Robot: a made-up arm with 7 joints.
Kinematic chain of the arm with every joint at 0, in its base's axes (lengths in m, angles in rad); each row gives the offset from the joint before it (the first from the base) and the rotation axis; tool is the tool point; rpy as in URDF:
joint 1: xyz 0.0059 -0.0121 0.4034 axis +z
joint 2: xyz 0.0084 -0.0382 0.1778 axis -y
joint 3: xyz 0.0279 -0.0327 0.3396 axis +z
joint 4: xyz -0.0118 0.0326 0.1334 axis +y
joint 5: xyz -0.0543 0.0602 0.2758 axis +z
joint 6: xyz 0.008 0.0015 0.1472 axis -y
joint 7: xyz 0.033 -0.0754 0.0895 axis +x
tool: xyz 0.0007 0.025 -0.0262 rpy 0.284 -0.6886 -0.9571
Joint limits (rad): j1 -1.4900..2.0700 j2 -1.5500..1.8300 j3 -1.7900..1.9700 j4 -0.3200..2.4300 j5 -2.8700..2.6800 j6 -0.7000..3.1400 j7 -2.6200..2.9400
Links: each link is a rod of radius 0.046 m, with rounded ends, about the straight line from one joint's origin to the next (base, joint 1, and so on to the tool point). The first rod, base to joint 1, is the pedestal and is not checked.
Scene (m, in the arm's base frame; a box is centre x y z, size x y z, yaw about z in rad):
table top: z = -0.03
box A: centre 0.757 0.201 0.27 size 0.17 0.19 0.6 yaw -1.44
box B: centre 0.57 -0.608 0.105 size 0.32 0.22 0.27 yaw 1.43
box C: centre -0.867 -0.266 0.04 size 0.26 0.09 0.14 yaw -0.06
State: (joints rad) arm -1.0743 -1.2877 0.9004 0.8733 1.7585 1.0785 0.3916
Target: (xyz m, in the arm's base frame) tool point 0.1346 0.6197 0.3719
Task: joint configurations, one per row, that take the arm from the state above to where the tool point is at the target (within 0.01 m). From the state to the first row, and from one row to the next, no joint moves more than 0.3 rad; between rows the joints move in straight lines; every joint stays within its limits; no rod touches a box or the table.
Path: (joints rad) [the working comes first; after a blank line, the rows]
Joints at the target: 0.7467 -1.5500 1.0202 1.5085 1.8176 0.9423 0.4172
Straight joint move there: touches box A.

1: -0.8481 -1.2386 0.9439 0.9346 1.7668 1.0580 0.3944
2: -0.6219 -1.1896 0.9873 0.9959 1.7750 1.0376 0.3972
3: -0.3957 -1.1405 1.0308 1.0572 1.7833 1.0171 0.4000
4: -0.1695 -1.0915 1.0743 1.1186 1.7915 0.9966 0.4028
5: 0.0596 -1.2061 1.0608 1.2160 1.7981 0.9830 0.4064
6: 0.2886 -1.3207 1.0472 1.3135 1.8046 0.9694 0.4100
7: 0.5177 -1.4354 1.0337 1.4110 1.8111 0.9558 0.4136
8: 0.7467 -1.5500 1.0202 1.5085 1.8176 0.9423 0.4172

